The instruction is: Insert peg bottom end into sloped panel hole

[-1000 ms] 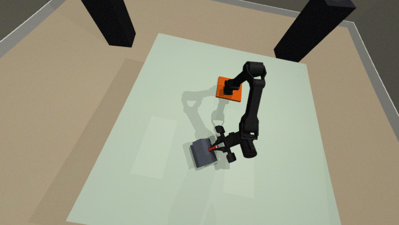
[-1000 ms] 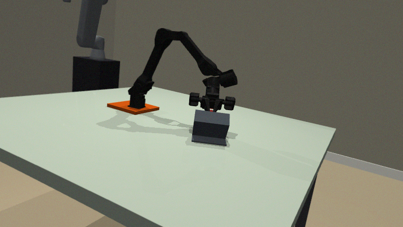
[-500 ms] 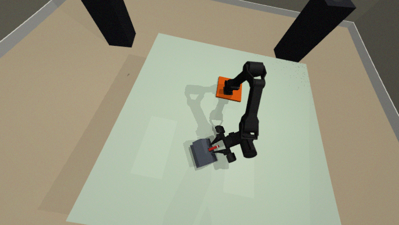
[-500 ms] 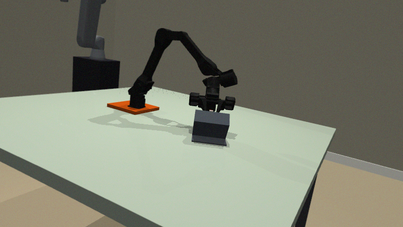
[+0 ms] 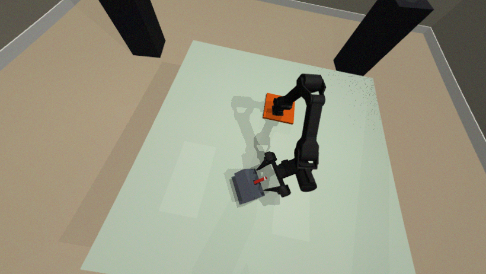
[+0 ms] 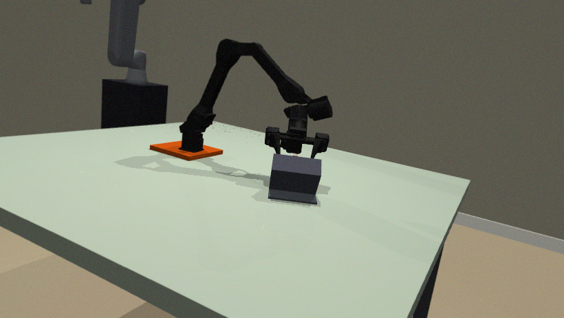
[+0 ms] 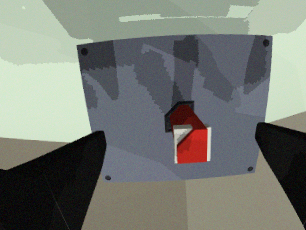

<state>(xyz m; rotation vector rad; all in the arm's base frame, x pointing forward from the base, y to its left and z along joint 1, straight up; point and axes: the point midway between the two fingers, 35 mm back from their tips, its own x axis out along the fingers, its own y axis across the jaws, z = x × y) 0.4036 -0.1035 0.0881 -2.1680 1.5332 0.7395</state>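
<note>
Now: the red peg 1 cm to the left of my gripper tip. The rest, counted from my gripper tip: grey sloped panel (2 cm ahead, 4 cm to the right, 3 cm below).
</note>
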